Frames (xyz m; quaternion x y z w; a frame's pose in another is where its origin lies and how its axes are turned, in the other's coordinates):
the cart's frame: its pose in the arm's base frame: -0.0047 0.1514 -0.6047 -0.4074 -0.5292 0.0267 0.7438
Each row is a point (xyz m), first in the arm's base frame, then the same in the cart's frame.
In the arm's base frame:
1: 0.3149 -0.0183 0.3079
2: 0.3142 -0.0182 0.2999
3: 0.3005 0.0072 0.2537
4: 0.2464 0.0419 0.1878
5: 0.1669 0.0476 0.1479
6: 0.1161 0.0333 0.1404
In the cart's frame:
1: 0.7588 -0.5669 -0.2581
2: 0.7524 -0.5620 -0.2584
3: 0.7230 -0.5211 -0.2376
4: 0.6652 -0.4774 -0.1809
5: 0.6025 -0.4794 -0.1176
6: 0.5677 -0.5041 -0.0856

